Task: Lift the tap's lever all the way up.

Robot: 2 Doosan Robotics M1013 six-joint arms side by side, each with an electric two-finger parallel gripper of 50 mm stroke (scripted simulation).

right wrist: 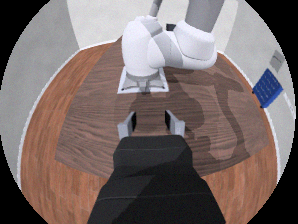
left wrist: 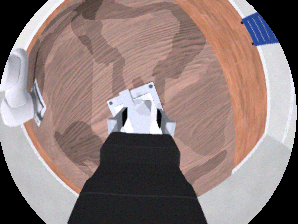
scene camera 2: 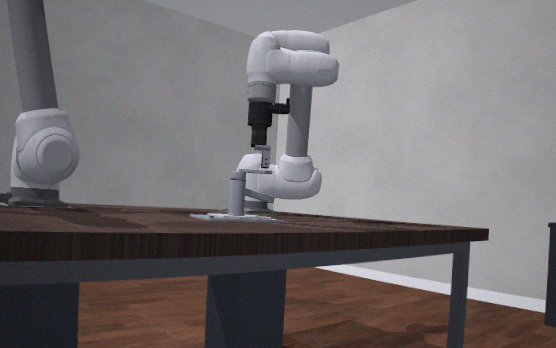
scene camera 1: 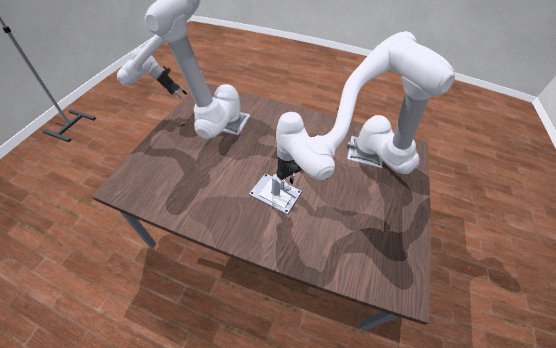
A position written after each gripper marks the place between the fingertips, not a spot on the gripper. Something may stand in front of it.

In view: the left gripper (scene camera 2: 265, 167), the right gripper (right wrist: 150, 117) and a tap (scene camera 2: 237, 194).
The left gripper also shows in the left wrist view (left wrist: 142, 113). The tap shows as well in the left wrist view (left wrist: 127, 99).
